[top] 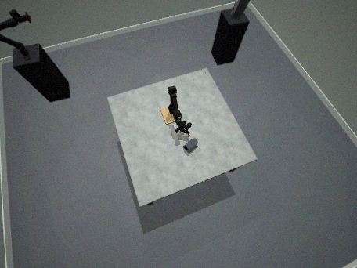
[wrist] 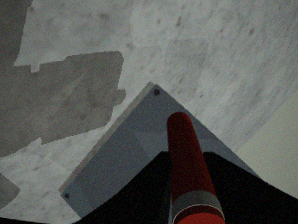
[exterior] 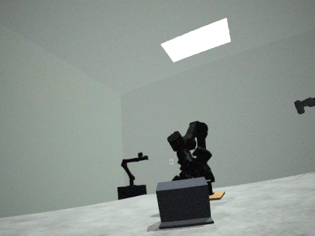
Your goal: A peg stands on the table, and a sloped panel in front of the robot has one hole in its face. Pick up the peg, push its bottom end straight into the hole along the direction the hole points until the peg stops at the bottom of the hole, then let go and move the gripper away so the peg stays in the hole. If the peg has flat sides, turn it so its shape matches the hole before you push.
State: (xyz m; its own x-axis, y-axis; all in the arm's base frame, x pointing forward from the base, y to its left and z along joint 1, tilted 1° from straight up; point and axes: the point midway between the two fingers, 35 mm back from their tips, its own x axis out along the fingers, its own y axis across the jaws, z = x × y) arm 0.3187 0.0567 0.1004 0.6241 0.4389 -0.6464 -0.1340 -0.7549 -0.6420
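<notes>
My gripper tip is now 110 mm short of the blue-grey block and 40 mm above it. Also, from my gripper tip: round red peg: 10 mm to the right, 10 mm behind, 10 mm above.
</notes>
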